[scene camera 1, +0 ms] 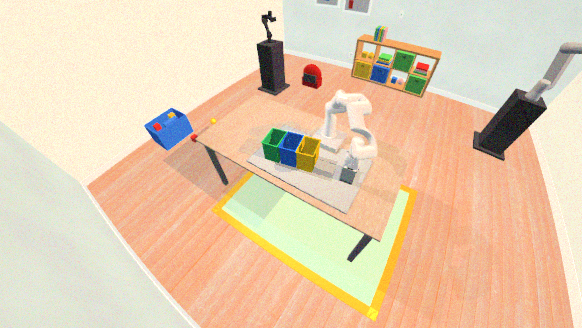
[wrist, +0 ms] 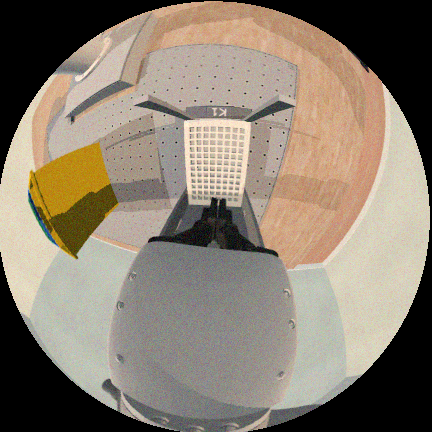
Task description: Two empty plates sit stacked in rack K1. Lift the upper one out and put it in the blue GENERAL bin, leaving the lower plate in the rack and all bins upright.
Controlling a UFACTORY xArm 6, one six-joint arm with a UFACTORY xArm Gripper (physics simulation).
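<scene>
The upper plate is a white grid plate lying flat in rack K1, between its slanted side arms. The lower plate is hidden beneath it and cannot be made out. My gripper is shut and empty, its fingertips over the near short edge of the upper plate in the wrist view; whether they touch it I cannot tell. In the scene view the fingers are too small to make out, by the rack. The blue bin stands upright, between the green and yellow bins; its label is not legible.
The yellow bin stands upright on the rack's left in both views. The green bin stands upright beyond the blue one. The perforated grey board lies under the bins and rack on the wooden table.
</scene>
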